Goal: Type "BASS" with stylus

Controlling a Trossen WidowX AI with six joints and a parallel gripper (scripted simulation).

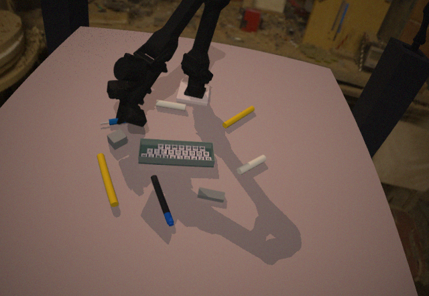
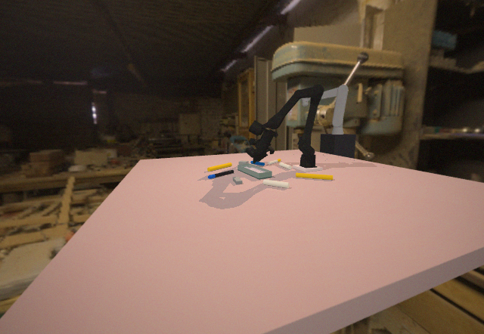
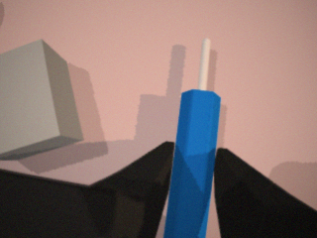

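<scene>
The grey cube is 70 mm ahead of my gripper tip, 30 mm to the left of it and 10 mm above it. Round my gripper tip: yellow-and-white marker: 130 mm behind, 10 mm to the right; then blue stylus: 10 mm ahead, 10 mm to the right; then yellow rod: 200 mm ahead, 60 mm to the left.
</scene>
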